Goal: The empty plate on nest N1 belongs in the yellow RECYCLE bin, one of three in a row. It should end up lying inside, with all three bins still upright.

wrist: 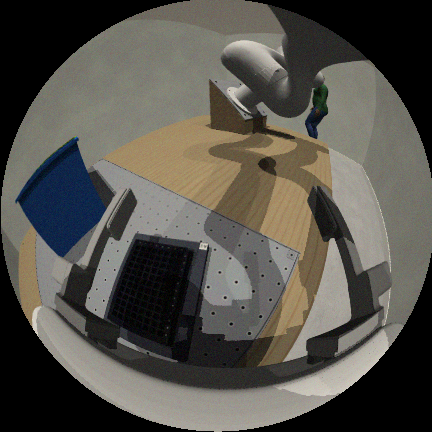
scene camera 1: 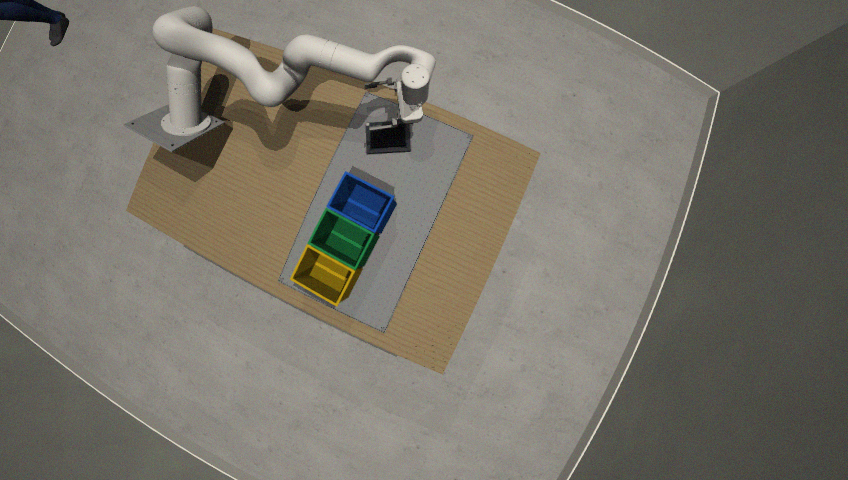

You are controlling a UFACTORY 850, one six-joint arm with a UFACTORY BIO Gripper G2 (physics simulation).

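Observation:
The black, gridded plate (scene camera 1: 389, 138) (wrist: 150, 290) lies in its dark nest N1 (scene camera 1: 389, 151) (wrist: 196, 305), which has a small white label at one corner. My gripper (scene camera 1: 369, 105) (wrist: 223, 212) is wide open with nothing between its fingers. It hangs above the board. In the scene view one finger overlaps the nest's upper edge and the other is off to the far side; in the wrist view the plate is nearer the left finger. The yellow bin (scene camera 1: 322, 276) stands upright at the far end of the row from the nest.
The green bin (scene camera 1: 342, 239) stands upright between the yellow bin and the blue bin (scene camera 1: 361, 203) (wrist: 62, 200), which is nearest the nest. All stand on the grey perforated board (scene camera 1: 416, 202) (wrist: 150, 200), on a wooden table (scene camera 1: 476, 220). A person (wrist: 320, 105) stands beyond the table.

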